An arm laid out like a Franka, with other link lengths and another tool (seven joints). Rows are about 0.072 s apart.
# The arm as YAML. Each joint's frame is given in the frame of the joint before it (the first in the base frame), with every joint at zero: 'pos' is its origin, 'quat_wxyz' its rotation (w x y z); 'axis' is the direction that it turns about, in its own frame. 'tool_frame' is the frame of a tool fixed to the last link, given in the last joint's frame.
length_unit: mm
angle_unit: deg
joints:
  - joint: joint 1
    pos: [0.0, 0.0, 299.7]
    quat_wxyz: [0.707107, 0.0, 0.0, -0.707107]
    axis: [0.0, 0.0, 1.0]
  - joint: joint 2
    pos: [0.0, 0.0, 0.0]
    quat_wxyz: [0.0, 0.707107, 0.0, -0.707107]
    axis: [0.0, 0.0, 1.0]
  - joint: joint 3
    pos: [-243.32, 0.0, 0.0]
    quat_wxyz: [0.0, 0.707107, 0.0, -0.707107]
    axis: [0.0, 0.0, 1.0]
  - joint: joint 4
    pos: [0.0, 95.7, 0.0]
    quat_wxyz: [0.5, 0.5, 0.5, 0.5]
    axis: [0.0, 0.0, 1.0]
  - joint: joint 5
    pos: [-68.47, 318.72, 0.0]
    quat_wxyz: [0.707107, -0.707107, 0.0, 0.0]
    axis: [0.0, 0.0, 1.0]
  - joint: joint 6
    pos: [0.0, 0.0, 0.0]
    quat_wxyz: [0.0, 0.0, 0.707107, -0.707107]
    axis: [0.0, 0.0, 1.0]
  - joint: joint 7
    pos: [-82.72, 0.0, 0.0]
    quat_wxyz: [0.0, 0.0, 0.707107, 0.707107]
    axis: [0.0, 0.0, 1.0]
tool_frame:
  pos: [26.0, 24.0, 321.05]
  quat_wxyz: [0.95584, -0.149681, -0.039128, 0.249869]
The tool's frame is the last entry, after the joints.
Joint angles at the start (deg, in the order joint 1, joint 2, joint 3, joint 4, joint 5, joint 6, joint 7): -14.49, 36.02, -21.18, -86.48, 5.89, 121.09, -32.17
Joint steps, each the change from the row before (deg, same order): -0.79, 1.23, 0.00, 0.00, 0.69, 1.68, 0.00; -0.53, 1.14, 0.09, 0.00, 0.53, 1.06, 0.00; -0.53, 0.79, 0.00, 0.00, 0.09, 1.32, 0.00; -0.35, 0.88, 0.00, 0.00, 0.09, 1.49, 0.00; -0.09, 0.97, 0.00, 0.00, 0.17, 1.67, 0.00; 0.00, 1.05, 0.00, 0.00, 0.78, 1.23, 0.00; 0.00, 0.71, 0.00, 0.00, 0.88, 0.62, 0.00; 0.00, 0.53, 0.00, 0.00, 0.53, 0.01, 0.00; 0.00, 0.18, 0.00, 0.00, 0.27, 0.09, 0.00; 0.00, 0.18, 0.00, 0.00, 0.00, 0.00, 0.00
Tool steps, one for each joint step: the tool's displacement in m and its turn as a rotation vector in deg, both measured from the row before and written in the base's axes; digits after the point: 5 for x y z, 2 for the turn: -0.00173, -0.00867, -0.00974, -0.19, -0.55, -0.93; -0.00256, -0.00410, -0.01027, 0.08, -0.06, -0.61; -0.00131, -0.00752, -0.00552, -0.51, -0.34, -0.42; 0.00010, -0.00624, -0.00606, -0.59, -0.38, -0.21; 0.00229, -0.00403, -0.00660, -0.62, -0.48, 0.03; 0.00143, -0.00021, -0.00877, 0.03, -0.40, -0.29; 0.00050, 0.00131, -0.00658, 0.35, -0.29, -0.44; -0.00193, 0.00209, -0.00592, 0.46, 0.21, -0.31; -0.00012, 0.00064, -0.00184, 0.15, -0.05, -0.15; -0.00101, 0.00030, -0.00193, 0.05, 0.17, 0.00
